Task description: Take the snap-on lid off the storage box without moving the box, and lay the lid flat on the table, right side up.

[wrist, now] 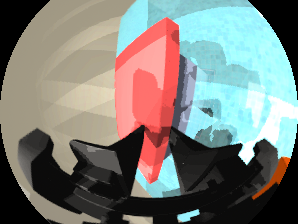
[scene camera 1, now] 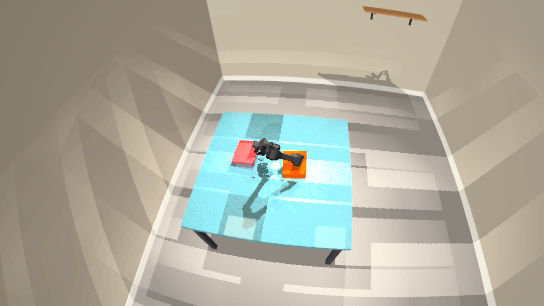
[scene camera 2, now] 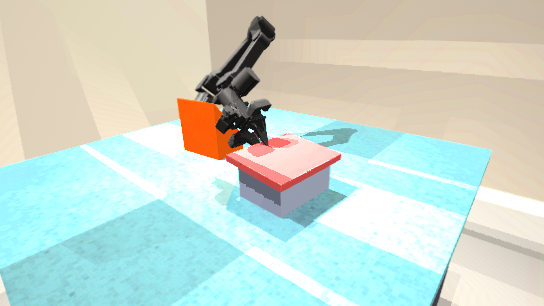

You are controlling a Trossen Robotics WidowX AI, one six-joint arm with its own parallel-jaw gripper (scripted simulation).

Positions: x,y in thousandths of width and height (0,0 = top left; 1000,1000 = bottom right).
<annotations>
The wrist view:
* my gripper: 525,574
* red lid: 492,355
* grey storage box: 629,337
</annotations>
